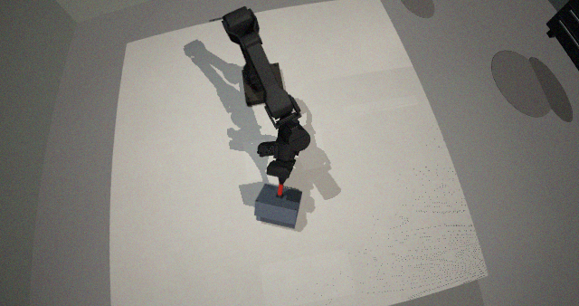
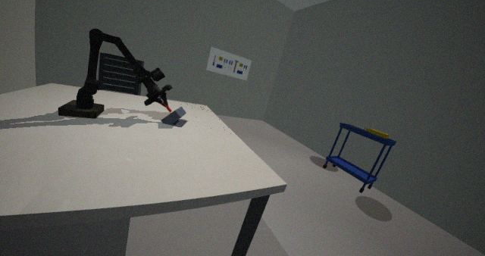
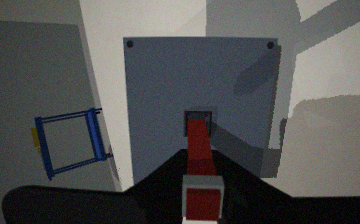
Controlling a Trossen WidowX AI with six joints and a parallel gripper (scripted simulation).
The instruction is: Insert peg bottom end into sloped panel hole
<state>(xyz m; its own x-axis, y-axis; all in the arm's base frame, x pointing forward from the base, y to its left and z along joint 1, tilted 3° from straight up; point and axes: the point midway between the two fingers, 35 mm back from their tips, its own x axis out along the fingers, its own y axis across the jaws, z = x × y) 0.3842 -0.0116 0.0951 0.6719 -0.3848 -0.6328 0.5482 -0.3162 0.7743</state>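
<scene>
The grey sloped panel block lies 5 cm below my gripper tip, 5 cm ahead of it and 3 cm to the right of it. From my gripper tip the other things lie so: red square peg 1 cm behind, 1 cm above.
</scene>
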